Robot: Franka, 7 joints.
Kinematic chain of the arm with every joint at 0, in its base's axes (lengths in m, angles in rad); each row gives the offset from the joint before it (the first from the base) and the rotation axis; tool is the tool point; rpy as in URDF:
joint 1: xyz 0 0 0.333 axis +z
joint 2: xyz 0 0 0 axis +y
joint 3: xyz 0 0 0.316 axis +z
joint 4: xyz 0.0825 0 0 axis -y
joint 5: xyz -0.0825 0 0.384 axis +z
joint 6: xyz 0 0 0 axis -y
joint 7: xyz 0.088 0 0 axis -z
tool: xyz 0 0 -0.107 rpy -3.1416 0 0
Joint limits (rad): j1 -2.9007..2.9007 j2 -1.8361..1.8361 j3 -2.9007..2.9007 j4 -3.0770..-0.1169 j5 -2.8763..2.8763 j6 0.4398..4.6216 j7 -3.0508..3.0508
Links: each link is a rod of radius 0.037 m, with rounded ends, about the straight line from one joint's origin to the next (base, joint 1, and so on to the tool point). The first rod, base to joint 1, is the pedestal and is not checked.
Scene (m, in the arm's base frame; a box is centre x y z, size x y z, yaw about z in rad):
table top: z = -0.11
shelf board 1: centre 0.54 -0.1 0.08 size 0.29 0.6 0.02 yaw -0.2
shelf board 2: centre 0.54 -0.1 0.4 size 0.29 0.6 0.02 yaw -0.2
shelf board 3: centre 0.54 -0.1 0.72 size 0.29 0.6 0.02 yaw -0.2
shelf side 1: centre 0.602 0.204 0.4 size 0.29 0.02 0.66 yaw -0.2
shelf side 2: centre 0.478 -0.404 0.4 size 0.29 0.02 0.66 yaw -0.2
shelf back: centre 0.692 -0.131 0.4 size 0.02 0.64 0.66 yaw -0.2
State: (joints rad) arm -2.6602 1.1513 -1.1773 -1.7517 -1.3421 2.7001 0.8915
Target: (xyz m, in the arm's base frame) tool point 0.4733 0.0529 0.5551
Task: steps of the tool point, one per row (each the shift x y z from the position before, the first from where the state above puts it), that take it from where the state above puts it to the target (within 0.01 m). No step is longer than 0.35 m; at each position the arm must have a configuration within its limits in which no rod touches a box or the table.
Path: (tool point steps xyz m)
1: -0.0379 -0.2901 -0.0192
2: 0.1010 -0.2997 0.0331
3: 0.2364 -0.2058 0.0813
4: 0.2949 -0.0339 0.1041
5: 0.2416 0.1409 0.0917
6: 0.1049 0.2403 0.0498
7: -0.0424 0.2314 -0.0046
8: 0.0906 -0.0140 0.0037
9: 0.0859 -0.0218 -0.0037

